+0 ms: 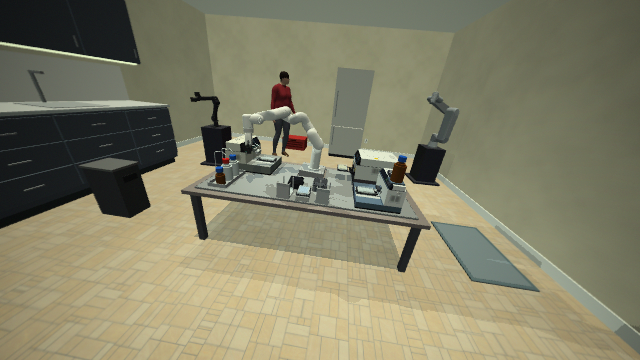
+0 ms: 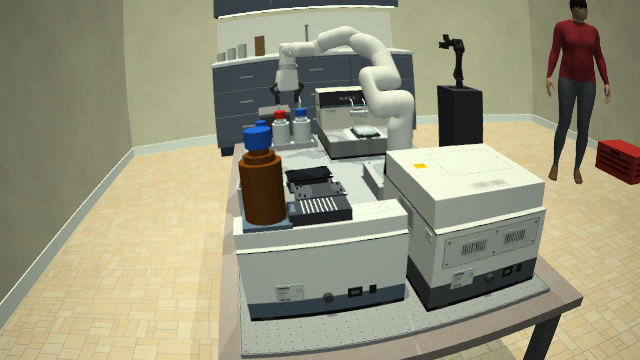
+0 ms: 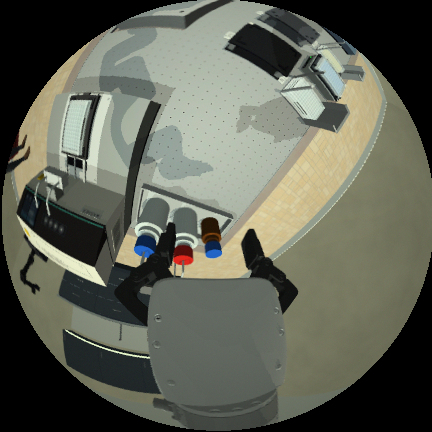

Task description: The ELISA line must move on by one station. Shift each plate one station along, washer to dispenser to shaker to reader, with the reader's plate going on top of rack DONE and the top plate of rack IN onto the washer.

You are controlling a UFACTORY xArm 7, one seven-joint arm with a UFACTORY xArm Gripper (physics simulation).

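Frame: origin at the arm's base, x ahead, y left, z up, level; millimetres.
Seen in the pictures: gripper, between the fingertips: [image 1: 249,152] [image 2: 287,103] [image 3: 210,233]; arm's base, origin of its link: [image 1: 314,168].
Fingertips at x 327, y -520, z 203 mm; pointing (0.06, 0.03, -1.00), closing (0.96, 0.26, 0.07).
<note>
Pixels of each thing's middle, then the offset from my fingertips to it. "spot": a spot on its surface instead.
- washer, middle of its body: [image 3: 63,180] [image 2: 358,117] [image 1: 255,153] 355 mm back, 84 mm right, 122 mm down
- tan plate-like item, middle of its body: [image 1: 342,167] 292 mm back, 802 mm left, 147 mm down
- light-blue plate, middle of its body: [image 3: 331,76] [image 1: 303,189] 183 mm ahead, 479 mm left, 195 mm down
- tray with a red-capped bottle, middle of its body: [image 3: 180,244] [image 2: 281,122] [image 1: 225,165] 7 mm ahead, 214 mm right, 134 mm down
- black platform, middle of its body: [image 3: 261,45] [image 2: 312,178] [image 1: 296,181] 22 mm back, 390 mm left, 230 mm down
- boxy white machine, middle of its body: [image 2: 461,215] [image 1: 374,168] 275 mm back, 1108 mm left, 122 mm down
- brown bottle, a spot on its surface: [image 2: 262,187] spot: 214 mm ahead, 1185 mm left, 51 mm up
My gripper [image 1: 248,148] [image 2: 287,95] [image 3: 210,233] is open and empty, pointing down high above the bottle end of the table. The machine I take for the washer [image 1: 241,143] [image 2: 340,112] [image 3: 75,197] carries a white plate [image 1: 267,159] [image 2: 365,131] [image 3: 78,125] on its deck, apart from the gripper. A plate [image 1: 367,190] lies on the blue-based machine with a brown bottle on top, likely the dispenser. A tan plate-like item [image 1: 344,168] lies beside the boxy white machine, likely the reader. Front holders bear a white plate [image 3: 305,99] and a light-blue plate [image 1: 303,190] [image 3: 330,76]. Rack labels are unreadable.
A tray with a red-capped bottle [image 1: 226,171] [image 2: 280,131] [image 3: 184,227] and two blue-capped bottles is under the gripper. Two dark low devices stand mid-table, one a black platform [image 2: 308,174] [image 3: 265,49]. The boxy white machine [image 1: 372,164] [image 2: 465,200] and brown bottle [image 1: 398,171] [image 2: 262,187] rise at the other end.
</note>
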